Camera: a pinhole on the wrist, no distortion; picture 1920 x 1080 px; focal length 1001.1 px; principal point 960.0 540.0 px. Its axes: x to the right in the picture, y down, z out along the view. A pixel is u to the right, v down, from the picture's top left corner.
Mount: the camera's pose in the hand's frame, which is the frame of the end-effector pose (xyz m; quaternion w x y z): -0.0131 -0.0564 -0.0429 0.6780 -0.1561 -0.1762 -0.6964
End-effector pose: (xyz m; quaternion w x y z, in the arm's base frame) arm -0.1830 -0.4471 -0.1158 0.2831 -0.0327 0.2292 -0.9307
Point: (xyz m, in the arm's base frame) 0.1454 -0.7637 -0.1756
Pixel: 61.9 307.9
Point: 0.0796 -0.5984 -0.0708
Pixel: 442.2 124.6
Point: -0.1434 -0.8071 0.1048
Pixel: 870.0 908.1
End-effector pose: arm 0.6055 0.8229 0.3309 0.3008 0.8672 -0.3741 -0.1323
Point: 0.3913 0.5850 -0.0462
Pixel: 1311.8 654.1
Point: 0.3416 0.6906 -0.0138
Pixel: 1322.3 422.9
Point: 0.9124 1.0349 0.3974
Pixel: behind the camera
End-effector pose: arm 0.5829 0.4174 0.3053 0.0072 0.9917 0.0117 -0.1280
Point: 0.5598 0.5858 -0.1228
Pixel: 1841.5 882.3
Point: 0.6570 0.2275 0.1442
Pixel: 448.9 991.8
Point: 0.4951 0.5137 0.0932
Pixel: 1703.8 512.7
